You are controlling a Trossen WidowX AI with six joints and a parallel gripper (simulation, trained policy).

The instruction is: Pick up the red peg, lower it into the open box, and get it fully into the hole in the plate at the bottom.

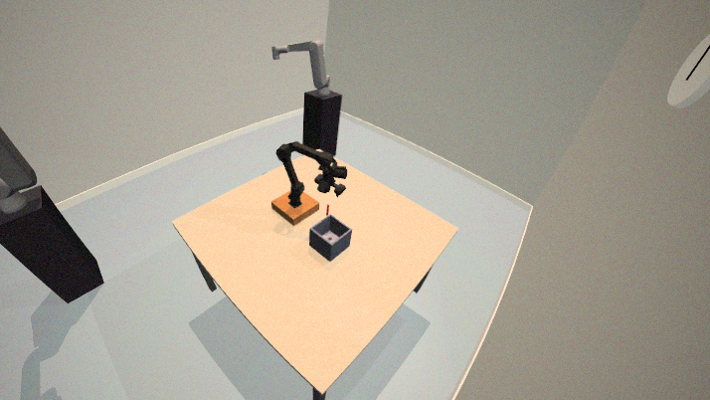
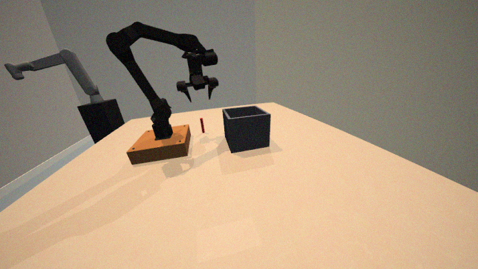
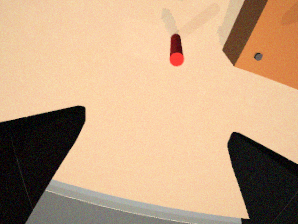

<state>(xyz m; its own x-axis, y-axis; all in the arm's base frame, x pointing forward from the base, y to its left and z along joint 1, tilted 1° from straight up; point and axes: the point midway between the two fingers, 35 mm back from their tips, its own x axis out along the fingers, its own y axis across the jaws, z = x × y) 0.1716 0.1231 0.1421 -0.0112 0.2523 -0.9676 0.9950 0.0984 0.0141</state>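
Now: gripper tip 130 mm above the red peg, 10 mm to the left of it and 10 mm past it. From my gripper tip the other things lie so: plate: 180 mm to the right, 180 mm ahead, 120 mm below.
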